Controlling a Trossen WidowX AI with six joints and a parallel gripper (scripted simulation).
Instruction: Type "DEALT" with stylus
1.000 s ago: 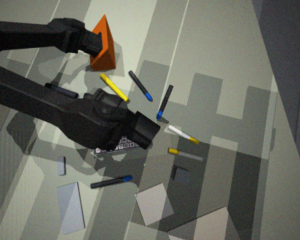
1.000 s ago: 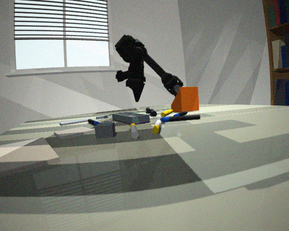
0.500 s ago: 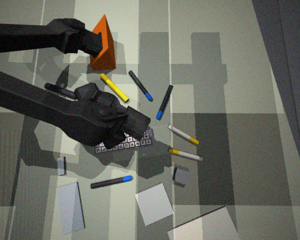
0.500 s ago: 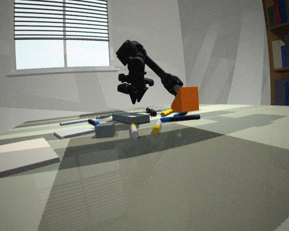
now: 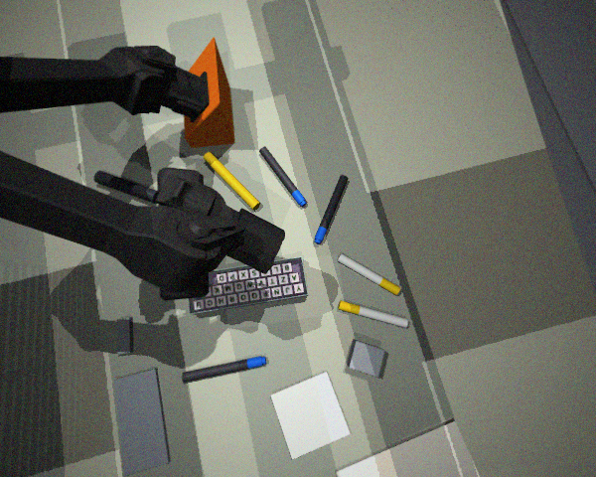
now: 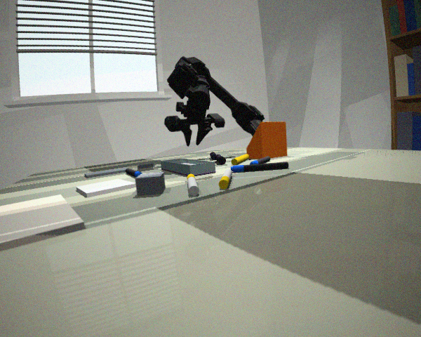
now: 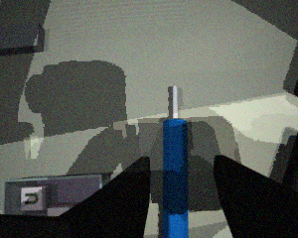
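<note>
My gripper tip is 60 mm above the stylus and 20 mm to the left of it. Round my gripper tip: flat white pad: 300 mm ahead, 190 mm to the left, 60 mm below; then yellow stick: 120 mm behind, 100 mm to the left, 60 mm below; then grey cube: 290 mm to the left, 230 mm ahead, 50 mm below.
</note>
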